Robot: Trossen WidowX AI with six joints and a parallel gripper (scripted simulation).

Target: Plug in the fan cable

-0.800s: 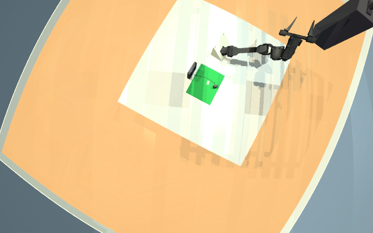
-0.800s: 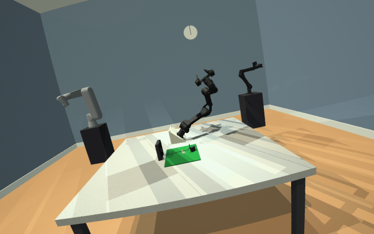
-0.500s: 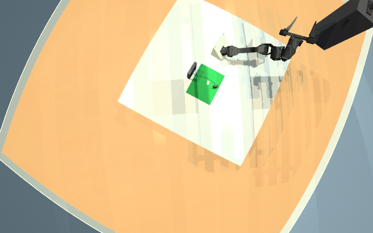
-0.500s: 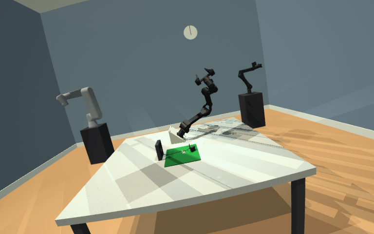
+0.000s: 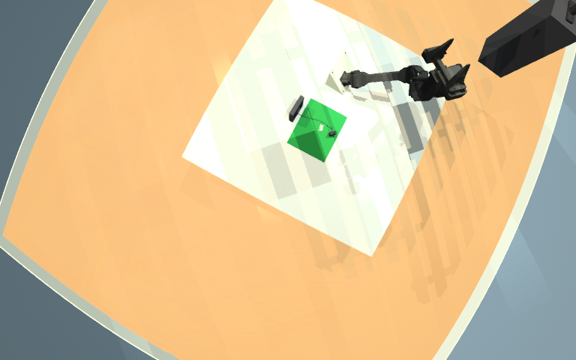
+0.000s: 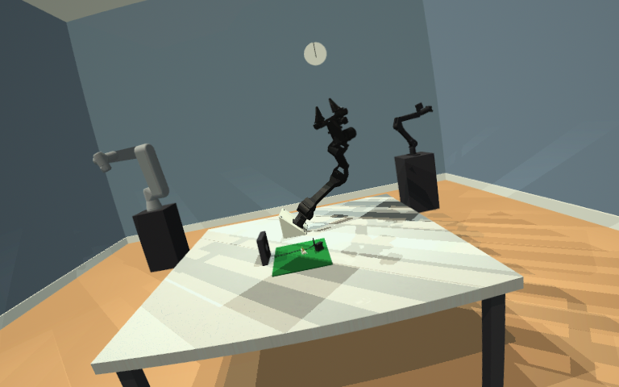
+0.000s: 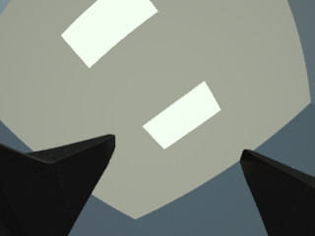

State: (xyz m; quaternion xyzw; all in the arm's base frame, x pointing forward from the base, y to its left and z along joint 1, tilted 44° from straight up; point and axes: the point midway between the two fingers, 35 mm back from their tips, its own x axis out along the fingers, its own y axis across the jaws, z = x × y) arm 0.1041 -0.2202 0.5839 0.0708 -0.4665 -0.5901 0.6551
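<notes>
My gripper tip is 180 mm short of the fan plug, 150 mm to the left of it and 630 mm above it. Round my gripper tip: green board: 200 mm ahead, 230 mm to the right, 660 mm below; then white four-pin header: 180 mm ahead, 220 mm to the right, 640 mm below; then black fan: 170 mm ahead, 380 mm to the right, 590 mm below.
</notes>
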